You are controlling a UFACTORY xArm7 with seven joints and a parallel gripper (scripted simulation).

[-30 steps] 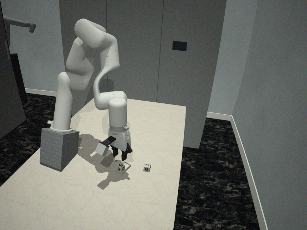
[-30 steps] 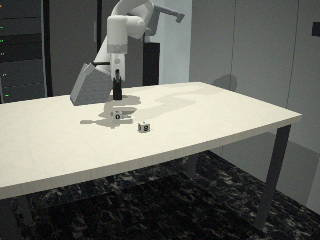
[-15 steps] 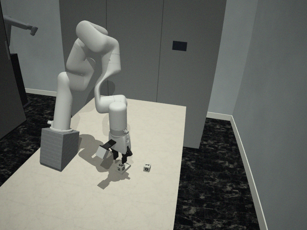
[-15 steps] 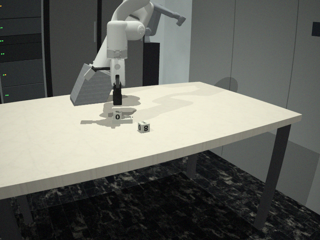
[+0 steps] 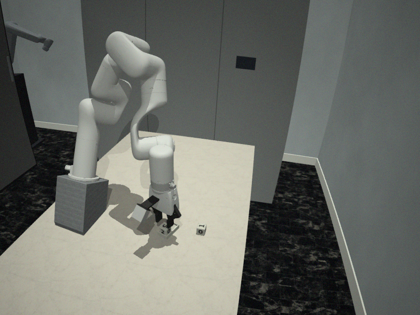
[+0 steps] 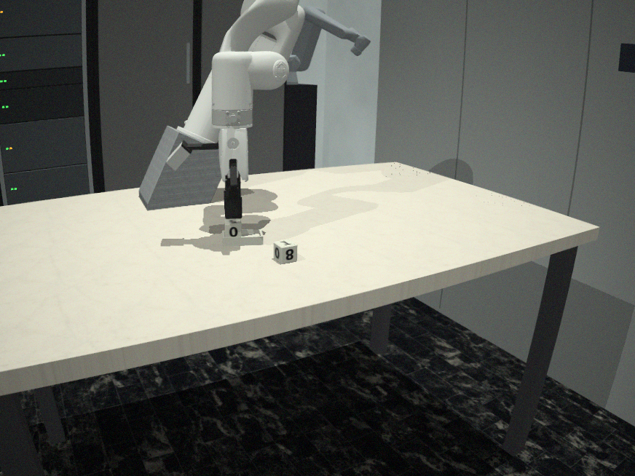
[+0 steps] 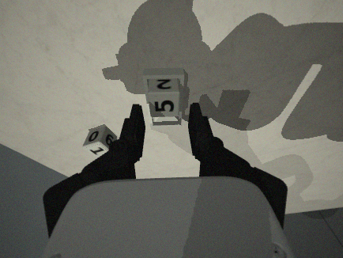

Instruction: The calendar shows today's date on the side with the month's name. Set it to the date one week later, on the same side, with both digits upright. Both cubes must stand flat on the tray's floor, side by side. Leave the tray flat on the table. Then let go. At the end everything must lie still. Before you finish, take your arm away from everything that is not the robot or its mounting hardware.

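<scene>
My hand is 1 cm short of the tray, 1 cm to the right of it and 7 cm above it. The rest, counted from my hand: digit cube: 13 cm ahead, 3 cm to the left, 6 cm below.
</scene>
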